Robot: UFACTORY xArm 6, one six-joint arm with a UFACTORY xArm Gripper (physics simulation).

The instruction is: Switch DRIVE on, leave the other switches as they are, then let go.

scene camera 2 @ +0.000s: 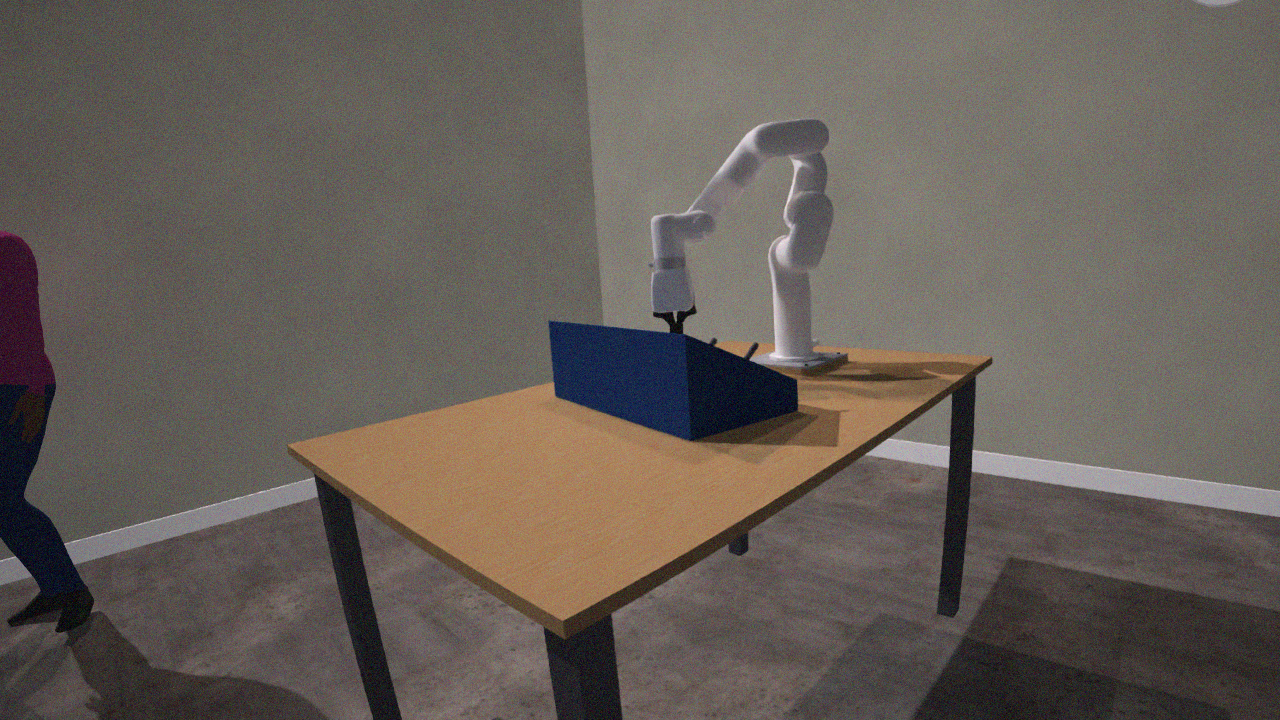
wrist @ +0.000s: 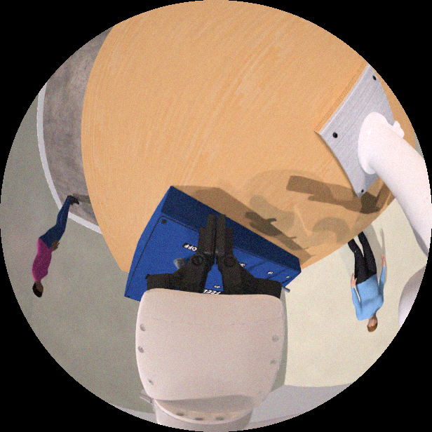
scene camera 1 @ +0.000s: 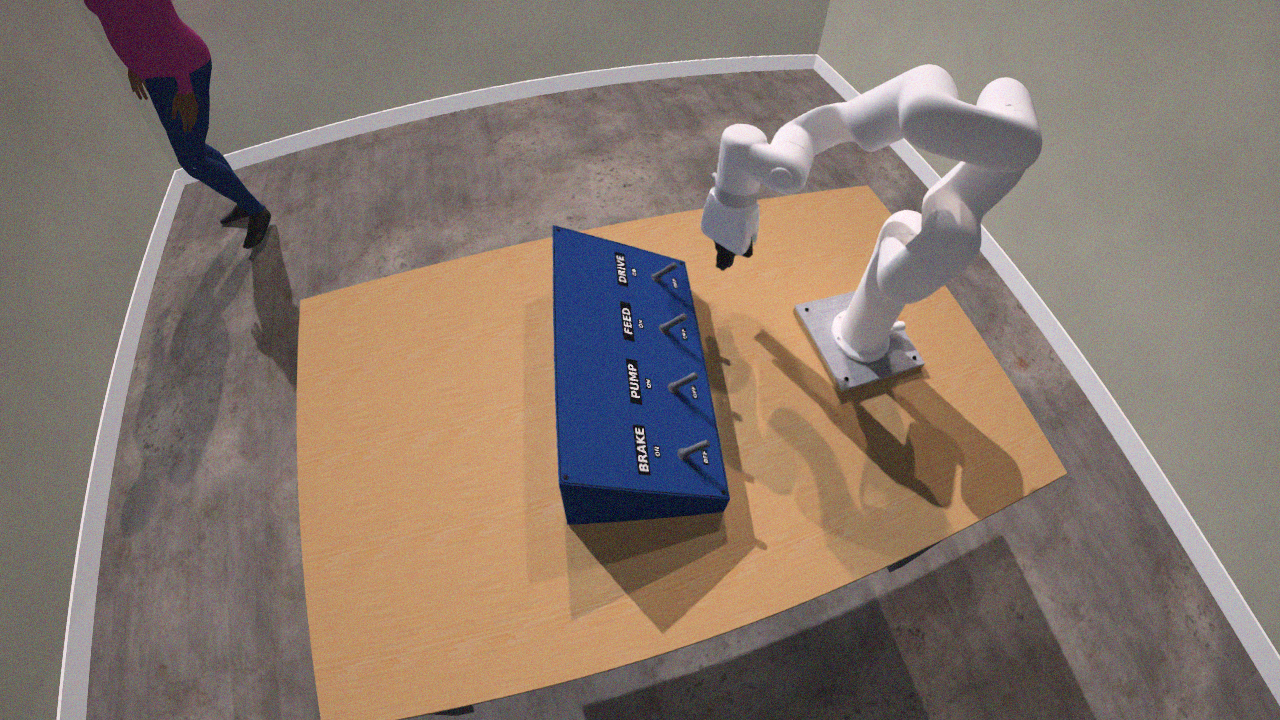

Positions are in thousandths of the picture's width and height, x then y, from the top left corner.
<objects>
gripper: scene camera 2 529, 472; wrist 501, 515; scene camera 1 565, 369
</objects>
